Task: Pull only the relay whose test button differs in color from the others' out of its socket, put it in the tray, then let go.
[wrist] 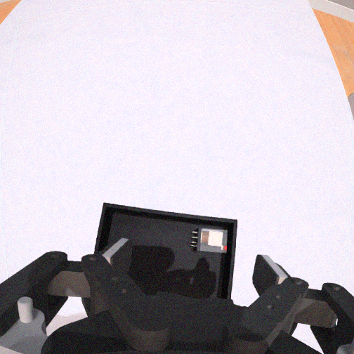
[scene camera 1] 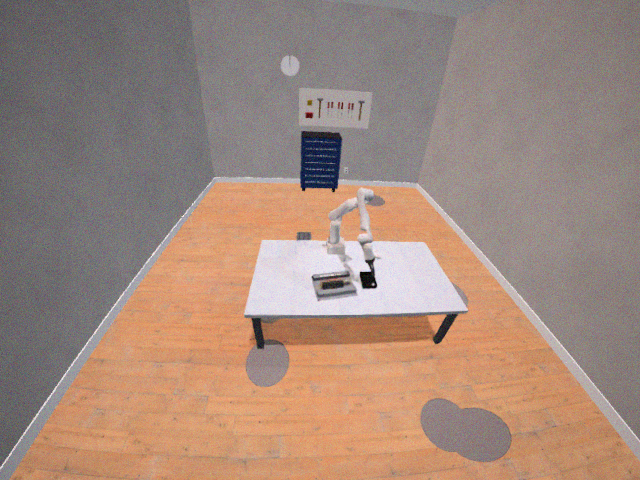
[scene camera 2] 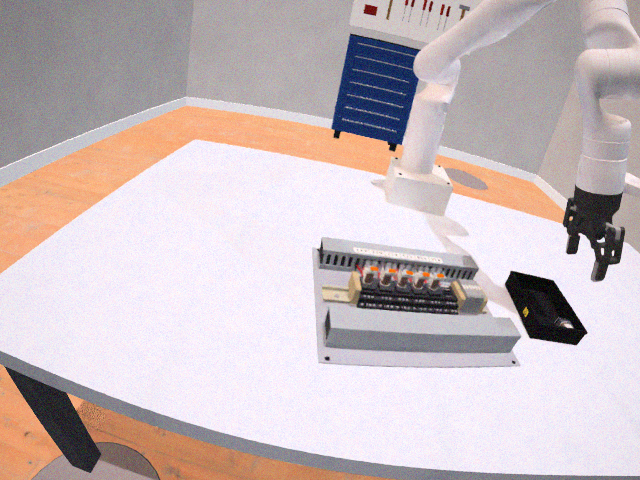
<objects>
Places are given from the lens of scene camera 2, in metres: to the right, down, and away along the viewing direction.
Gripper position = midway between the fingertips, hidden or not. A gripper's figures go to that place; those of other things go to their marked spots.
my gripper (scene camera 2: 583,266): 0.46, 0.05, 0.52
panel (scene camera 2: 338,356): 0.02, 0.15, 0.45
</objects>
